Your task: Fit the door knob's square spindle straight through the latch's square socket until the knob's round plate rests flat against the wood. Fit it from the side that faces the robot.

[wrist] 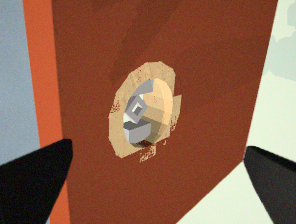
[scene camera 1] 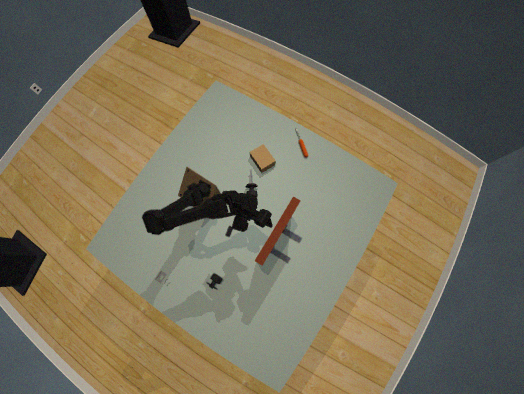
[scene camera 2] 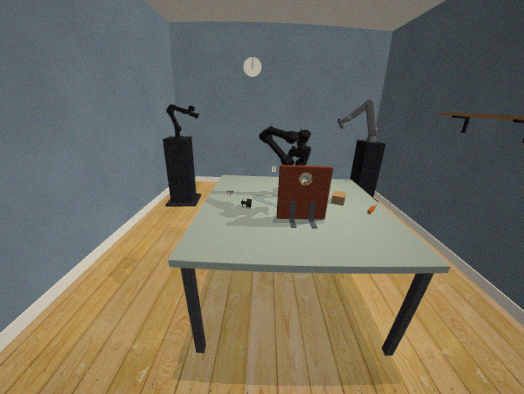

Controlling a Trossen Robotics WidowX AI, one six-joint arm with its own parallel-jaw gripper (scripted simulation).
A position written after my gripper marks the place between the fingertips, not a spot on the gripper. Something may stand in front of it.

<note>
I see my gripper (wrist: 160,150) and a red-brown wood panel (scene camera 2: 317,189).
The red-brown wood panel shows as well in the wrist view (wrist: 207,69).
</note>
